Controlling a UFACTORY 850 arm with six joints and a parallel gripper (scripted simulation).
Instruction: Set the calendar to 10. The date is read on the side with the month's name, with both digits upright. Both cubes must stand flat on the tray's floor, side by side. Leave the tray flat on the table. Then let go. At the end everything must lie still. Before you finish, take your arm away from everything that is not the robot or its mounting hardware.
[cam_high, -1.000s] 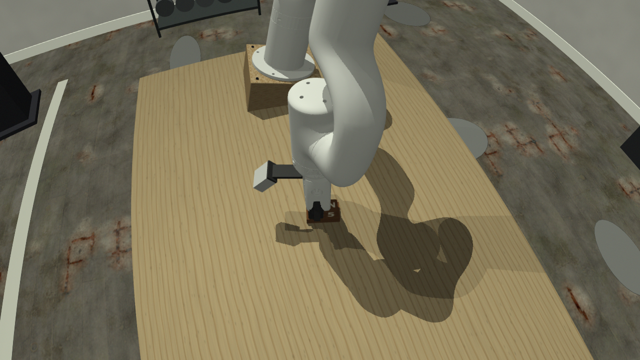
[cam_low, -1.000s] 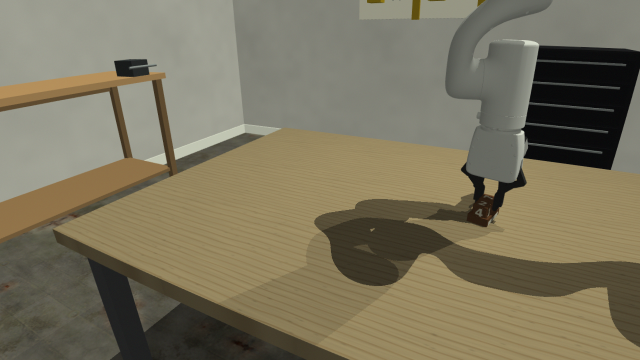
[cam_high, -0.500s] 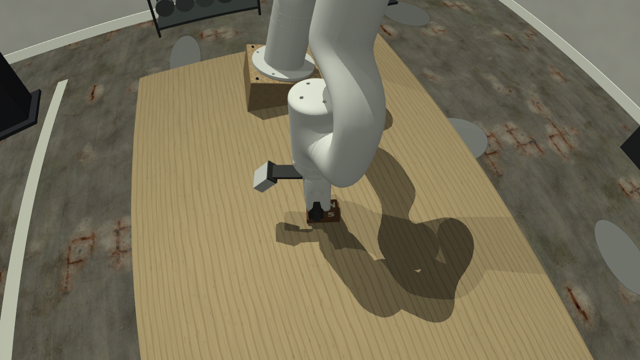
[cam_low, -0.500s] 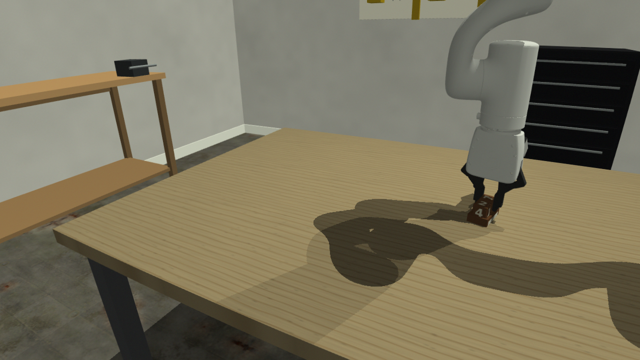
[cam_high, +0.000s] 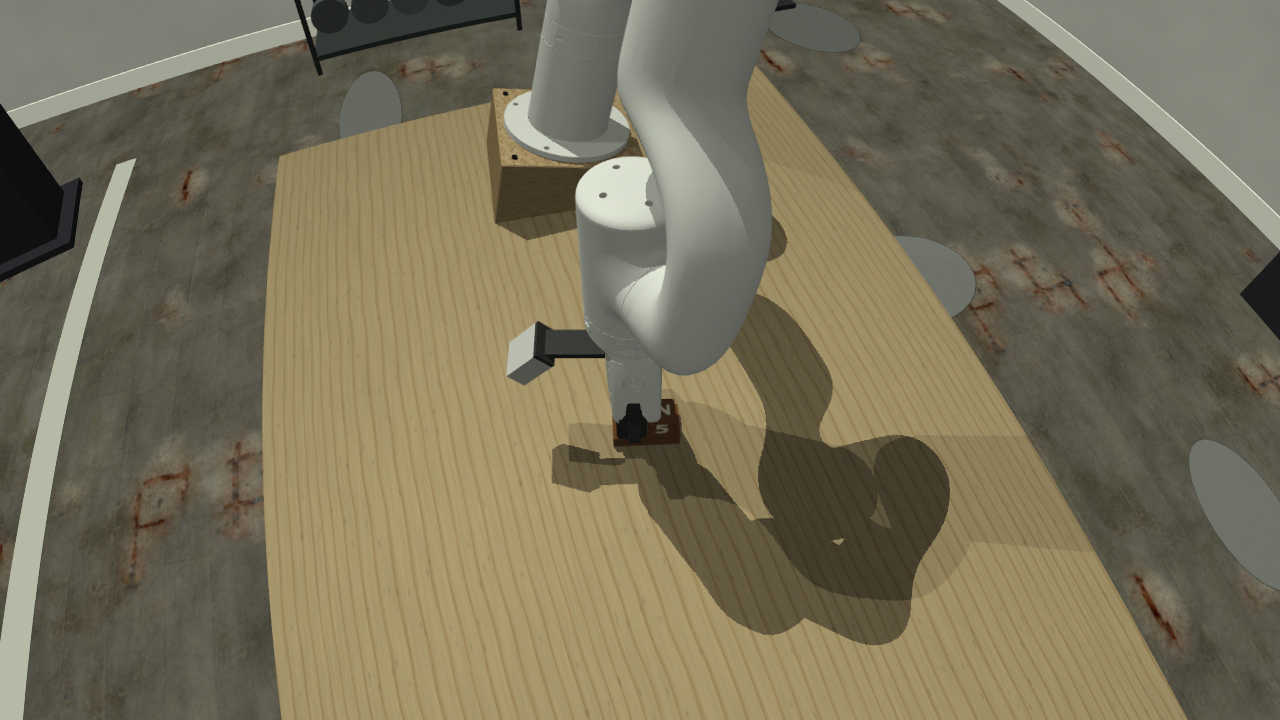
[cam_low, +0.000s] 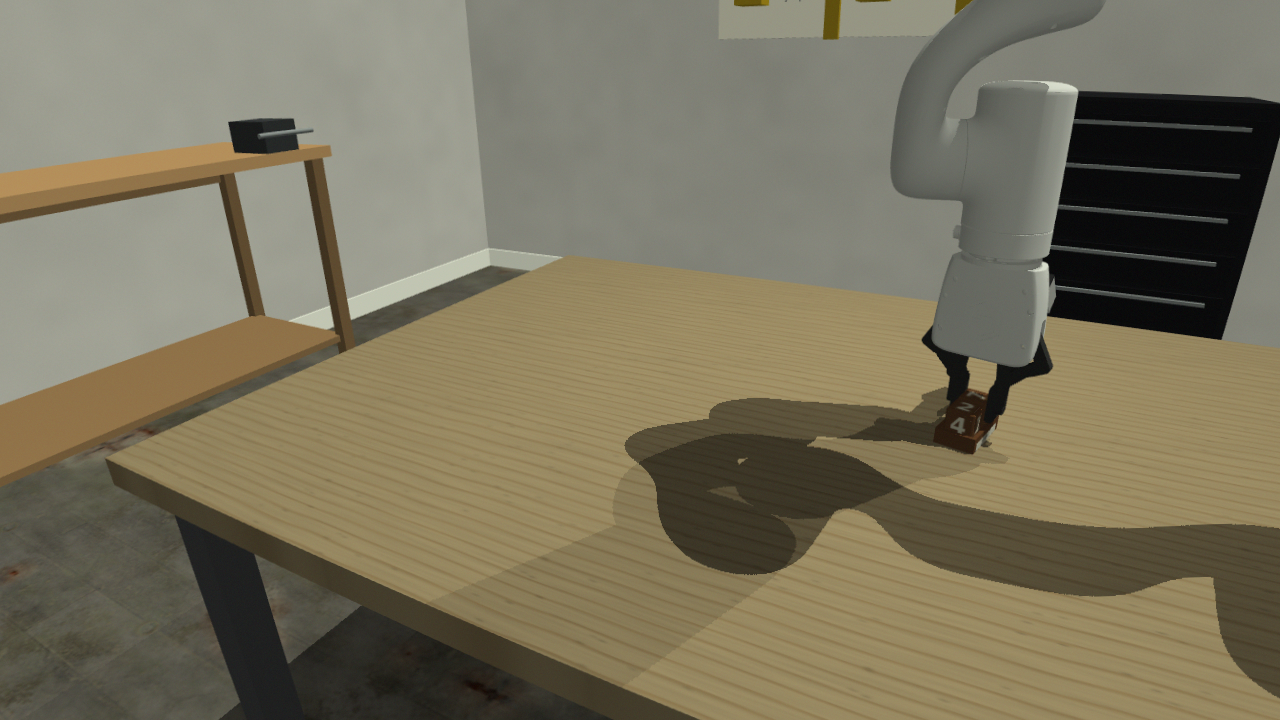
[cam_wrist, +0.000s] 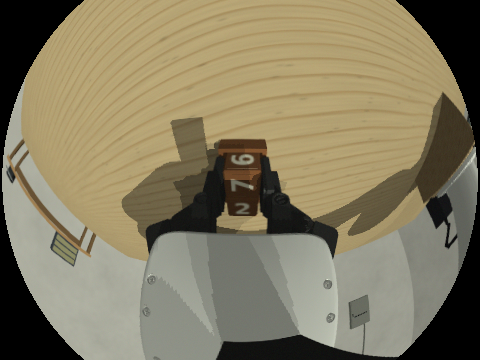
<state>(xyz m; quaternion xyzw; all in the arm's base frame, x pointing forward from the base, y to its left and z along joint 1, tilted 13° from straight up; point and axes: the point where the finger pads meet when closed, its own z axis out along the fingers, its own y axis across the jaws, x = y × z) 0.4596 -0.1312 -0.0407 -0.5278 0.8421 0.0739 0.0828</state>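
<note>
Right now the small brown tray is 1 cm ahead of my hand, 2 cm to the left of it and 3 cm below it.
</note>
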